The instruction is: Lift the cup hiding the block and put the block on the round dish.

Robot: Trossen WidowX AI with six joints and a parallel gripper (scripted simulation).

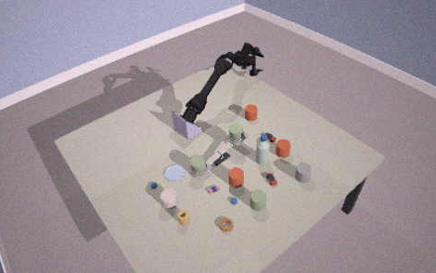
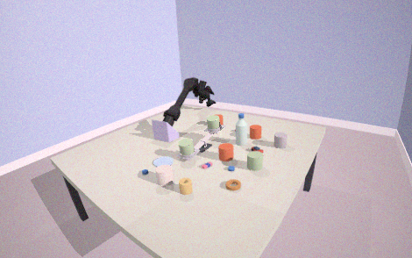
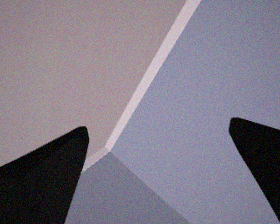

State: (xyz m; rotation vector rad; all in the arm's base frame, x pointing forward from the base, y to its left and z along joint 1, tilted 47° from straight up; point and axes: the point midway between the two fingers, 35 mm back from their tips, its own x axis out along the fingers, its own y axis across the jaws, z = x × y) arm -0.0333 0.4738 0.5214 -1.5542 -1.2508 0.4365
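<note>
My gripper tip is now 65 cm to the left of the bottle, 48 cm short of it and 4 cm below it. Also, from my gripper tip: round light-blue dish: 100 cm to the right, 20 cm ahead, 7 cm below; then teal block: 91 cm to the right, 29 cm ahead, 3 cm below; then balance: 78 cm to the right, 30 cm ahead, 4 cm below.
</note>
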